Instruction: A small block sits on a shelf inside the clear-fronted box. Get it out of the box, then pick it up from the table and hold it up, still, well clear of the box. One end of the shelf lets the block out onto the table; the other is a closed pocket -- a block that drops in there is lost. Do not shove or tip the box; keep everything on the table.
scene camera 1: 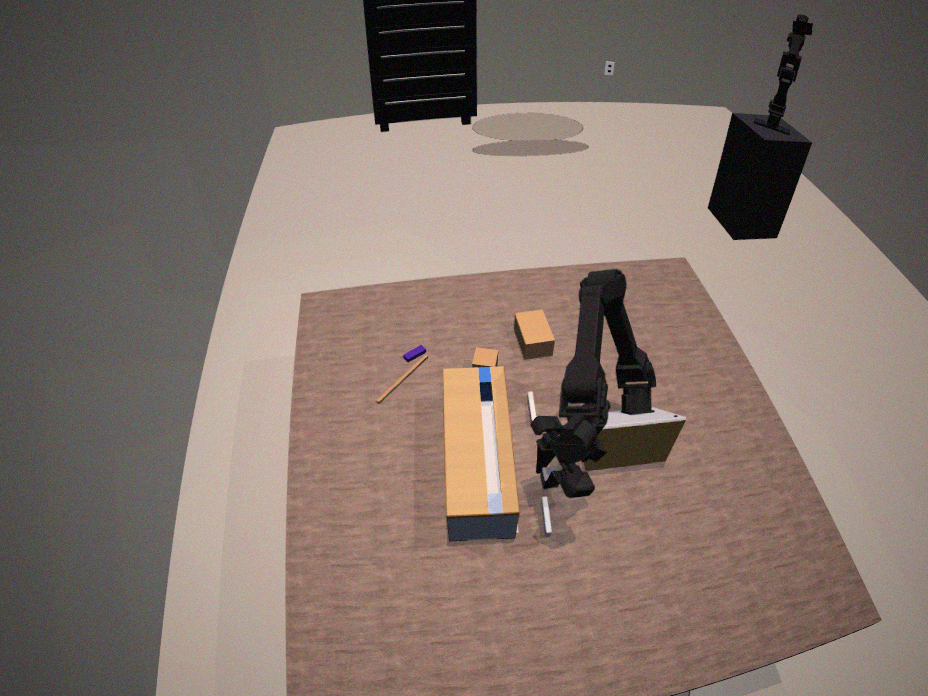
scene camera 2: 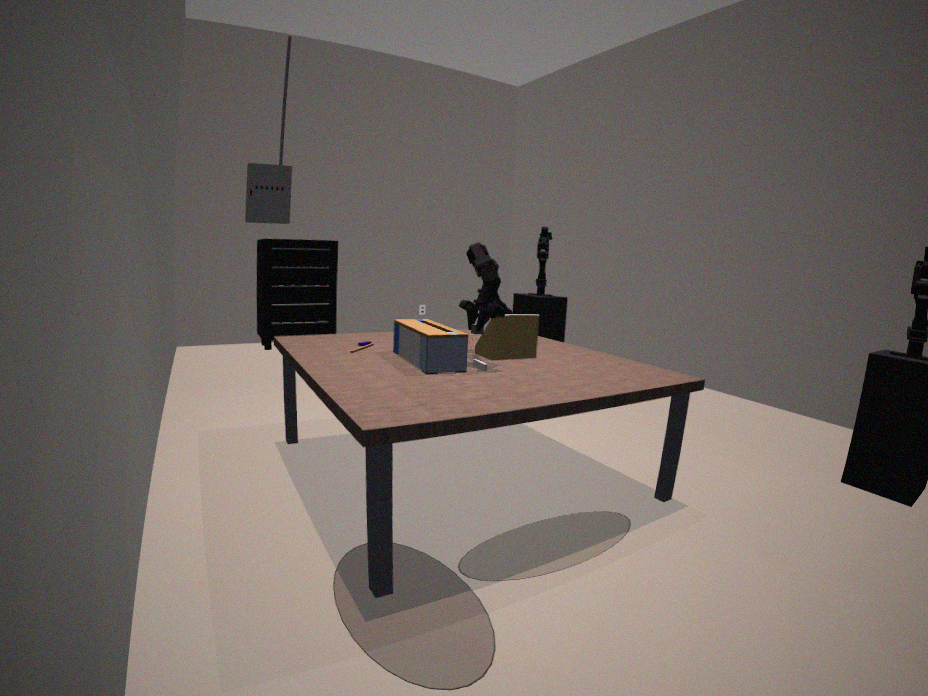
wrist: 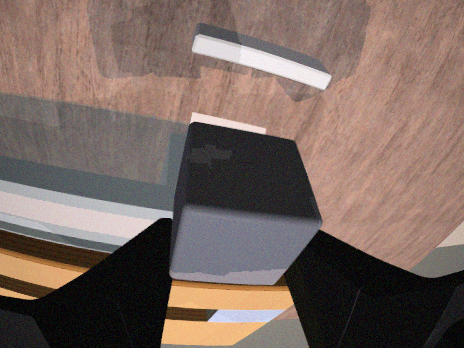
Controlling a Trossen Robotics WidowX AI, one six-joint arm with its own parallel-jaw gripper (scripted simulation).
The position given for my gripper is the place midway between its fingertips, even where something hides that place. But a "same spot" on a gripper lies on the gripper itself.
Scene:
my gripper: scene camera 1; scene camera 2; wrist 225, 228
same spot on my gripper: (scene camera 1: 545, 454) = (scene camera 2: 472, 313)

